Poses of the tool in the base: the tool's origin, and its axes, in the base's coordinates. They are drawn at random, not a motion.
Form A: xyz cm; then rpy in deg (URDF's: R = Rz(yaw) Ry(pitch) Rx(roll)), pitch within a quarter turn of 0, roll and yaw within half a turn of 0.
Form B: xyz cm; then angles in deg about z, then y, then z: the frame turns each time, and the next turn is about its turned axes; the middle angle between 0 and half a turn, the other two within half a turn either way. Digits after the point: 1 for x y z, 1 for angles.
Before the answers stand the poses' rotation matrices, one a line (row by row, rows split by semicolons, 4 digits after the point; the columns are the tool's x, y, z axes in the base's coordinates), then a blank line. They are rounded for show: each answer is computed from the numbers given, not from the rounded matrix.
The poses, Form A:
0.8, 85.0, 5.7, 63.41, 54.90, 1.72
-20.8, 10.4, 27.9, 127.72, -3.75, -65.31
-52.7, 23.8, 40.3, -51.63, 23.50, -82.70
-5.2, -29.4, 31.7, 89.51, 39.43, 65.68
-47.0, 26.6, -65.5, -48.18, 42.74, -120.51
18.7, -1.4, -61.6, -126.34, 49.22, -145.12
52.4, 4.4, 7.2, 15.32, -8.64, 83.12
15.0, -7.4, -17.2, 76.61, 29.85, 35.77
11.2, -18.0, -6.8, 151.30, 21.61, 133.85
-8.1, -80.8, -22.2, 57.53, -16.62, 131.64
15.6, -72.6, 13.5, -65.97, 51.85, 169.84
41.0, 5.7, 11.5, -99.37, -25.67, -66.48
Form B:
0.5747 0.7179 0.3929; 0.0173 0.4694 -0.8828; -0.8181 0.5142 0.2574
0.4168 -0.5775 -0.7020; -0.9066 -0.2086 -0.3668; 0.0654 0.7893 -0.6105
0.1165 0.5760 0.8091; -0.9096 0.3890 -0.1459; -0.3987 -0.7190 0.5693
0.3181 0.2538 0.9135; 0.7039 0.5823 -0.4069; -0.6351 0.7724 0.0066
-0.3729 0.8312 0.4123; -0.6328 0.0972 -0.7682; -0.6787 -0.5473 0.4897
-0.5358 0.1615 0.8287; -0.3735 0.8349 -0.4042; -0.7572 -0.5261 -0.3870
0.1184 -0.9623 0.2450; 0.9815 0.0761 -0.1755; 0.1502 0.2612 0.9535
0.7037 0.2575 0.6622; 0.5070 0.4709 -0.7219; -0.4977 0.8438 0.2009
-0.6441 0.5100 0.5701; 0.6705 0.7352 0.0997; -0.3683 0.4465 -0.8155
-0.6367 -0.2409 0.7325; 0.7161 -0.5371 0.4458; 0.2860 0.8084 0.5144
-0.6080 0.6351 -0.4763; 0.1090 -0.5275 -0.8425; -0.7864 -0.5642 0.2515
0.3597 0.0213 0.9328; -0.8264 -0.4569 0.3291; 0.4332 -0.8893 -0.1467

0.8, 85.0, 5.7, -66.0, 75.1, 32.1
-20.8, 10.4, 27.9, -152.4, 127.6, 94.7
-52.7, 23.8, 40.3, -10.2, 55.3, -61.0
-5.2, -29.4, 31.7, -24.0, 89.6, 50.6
-47.0, 26.6, -65.5, -61.8, 60.7, -38.9
18.7, -1.4, -61.6, -26.0, 112.8, -34.8
52.4, 4.4, 7.2, -35.6, 17.5, 119.9
15.0, -7.4, -17.2, -47.5, 78.4, 59.5
11.2, -18.0, -6.8, 9.9, 144.6, 50.5
-8.1, -80.8, -22.2, 31.3, 59.0, 109.5
15.6, -72.6, 13.5, -119.5, 75.4, -35.7
41.0, 5.7, 11.5, 19.4, 98.4, -116.0

